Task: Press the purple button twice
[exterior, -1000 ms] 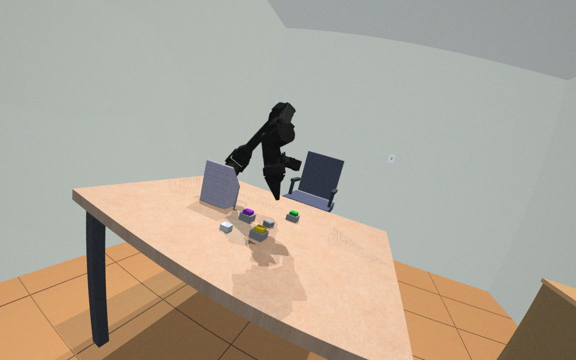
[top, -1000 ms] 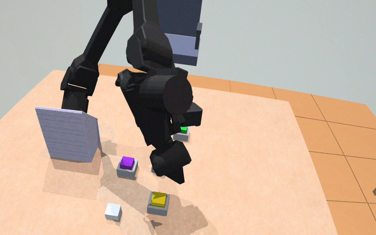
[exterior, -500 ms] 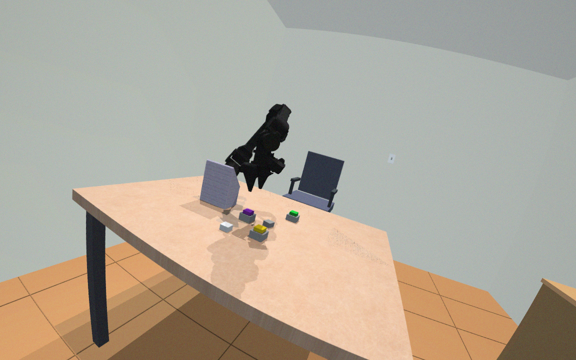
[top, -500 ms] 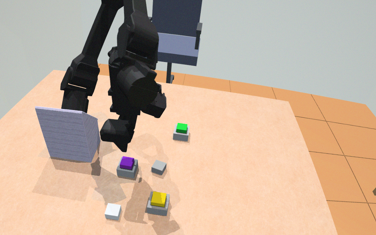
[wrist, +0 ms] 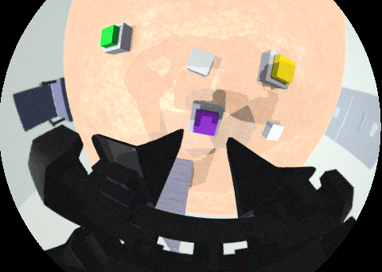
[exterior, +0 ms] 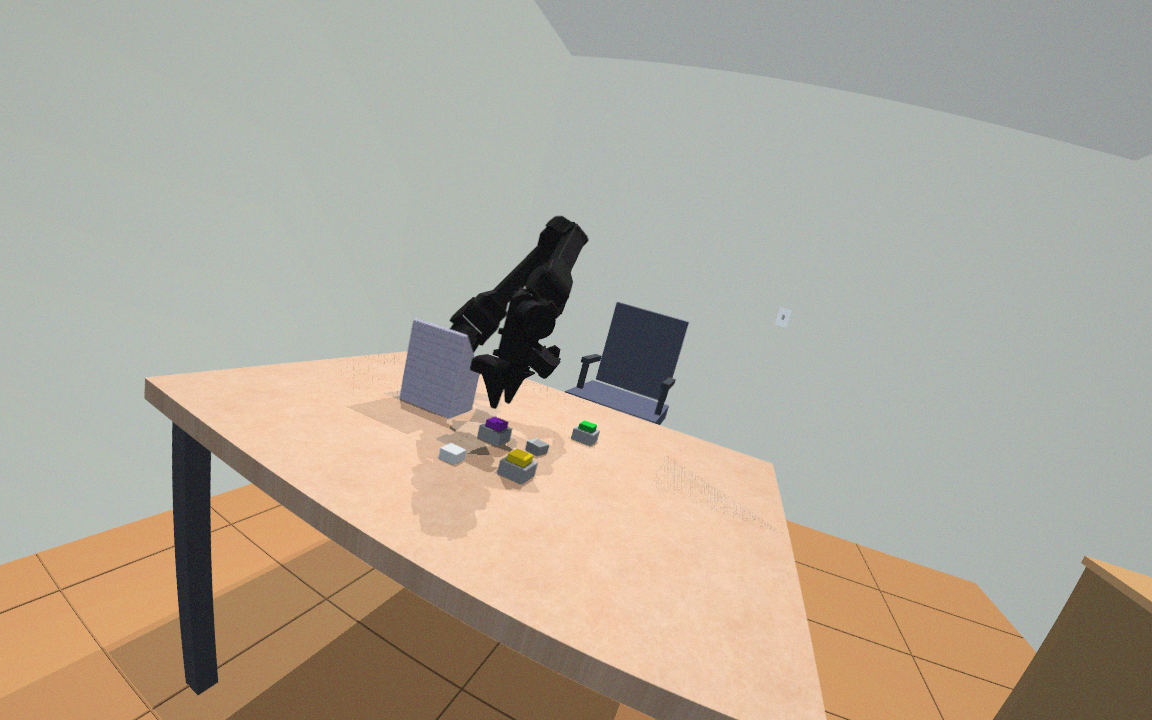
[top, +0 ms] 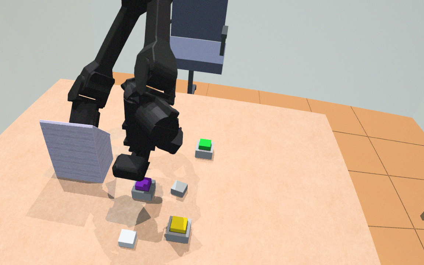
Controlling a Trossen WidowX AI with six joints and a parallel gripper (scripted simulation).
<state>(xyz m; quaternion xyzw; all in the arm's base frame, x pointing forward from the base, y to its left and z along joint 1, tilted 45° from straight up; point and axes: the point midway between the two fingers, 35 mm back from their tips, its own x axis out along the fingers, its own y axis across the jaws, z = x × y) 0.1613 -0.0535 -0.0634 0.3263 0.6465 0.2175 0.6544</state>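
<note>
Right now my gripper tip is 40 mm above the purple button. The rest, counted from my gripper tip: yellow button 110 mm to the right, 90 mm ahead, 40 mm below; then small white block 140 mm to the right, 60 mm below, 20 mm behind; then small grey block 90 mm ahead, 60 mm below, 10 mm to the left.
</note>
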